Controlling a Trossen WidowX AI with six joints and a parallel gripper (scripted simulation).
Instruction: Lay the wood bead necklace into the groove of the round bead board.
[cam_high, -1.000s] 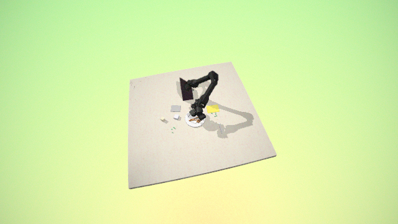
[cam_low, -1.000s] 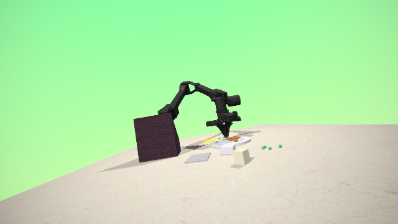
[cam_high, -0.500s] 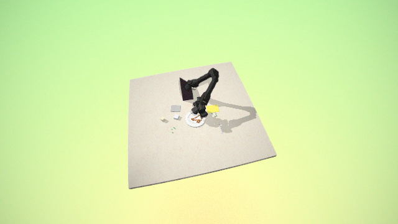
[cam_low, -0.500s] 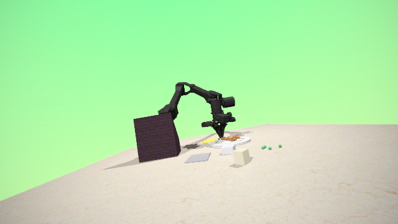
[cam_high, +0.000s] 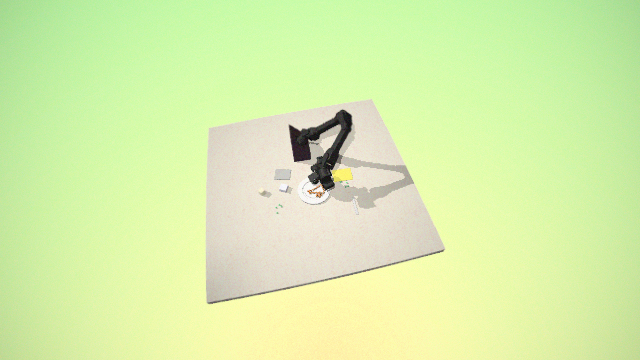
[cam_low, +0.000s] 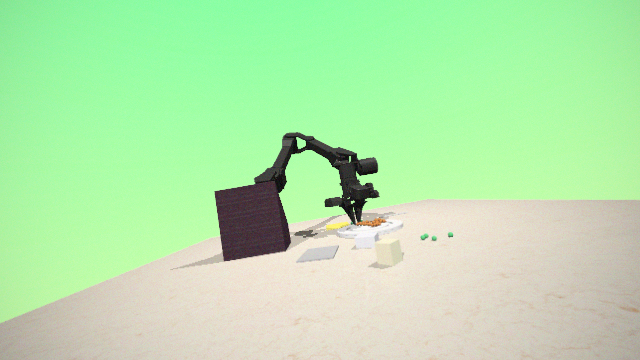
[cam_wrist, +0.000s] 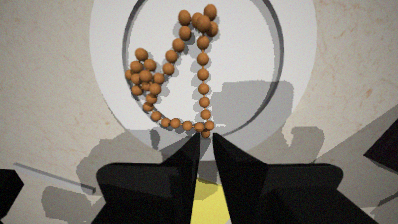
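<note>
Right now my gripper tip is 30 mm short of the round white bead board, 60 mm to the left of it and 10 mm above it. Also, from my gripper tip: thin white strip (180 mm ahead, 160 mm to the left, 10 mm below); then yellow card (60 mm behind, 130 mm to the left, 20 mm below); then grey flat plate (130 mm behind, 240 mm to the right, 20 mm below).
</note>
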